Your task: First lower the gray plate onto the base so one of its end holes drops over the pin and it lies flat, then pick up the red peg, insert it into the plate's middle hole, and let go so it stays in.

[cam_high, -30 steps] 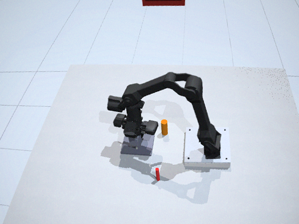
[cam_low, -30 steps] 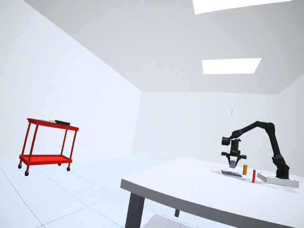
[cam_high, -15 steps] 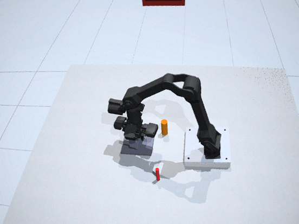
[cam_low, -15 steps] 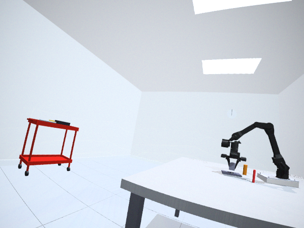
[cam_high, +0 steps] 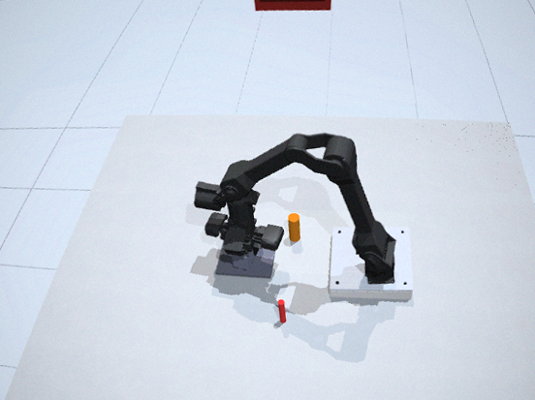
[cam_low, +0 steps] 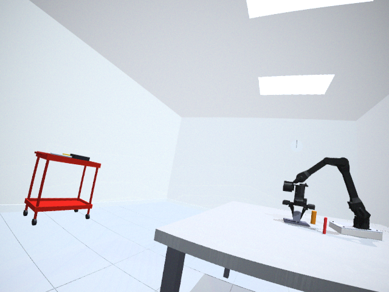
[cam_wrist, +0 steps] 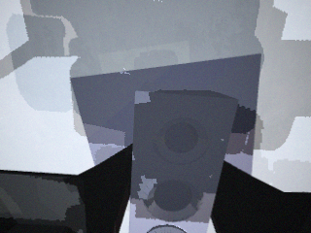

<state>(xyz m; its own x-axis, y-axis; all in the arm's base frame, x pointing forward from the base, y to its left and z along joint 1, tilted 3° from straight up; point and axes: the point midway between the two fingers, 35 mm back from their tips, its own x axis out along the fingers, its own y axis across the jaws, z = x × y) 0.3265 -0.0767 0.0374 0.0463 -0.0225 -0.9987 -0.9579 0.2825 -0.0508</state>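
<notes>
Right now my gripper tip is 3 cm below the gray plate. From my gripper tip the other things lie so: orange cylinder: 12 cm behind, 7 cm to the right, 1 cm above; then red peg: 10 cm behind, 19 cm to the left, 1 cm above; then square base: 1 cm ahead, 1 cm to the left, 2 cm below.
</notes>
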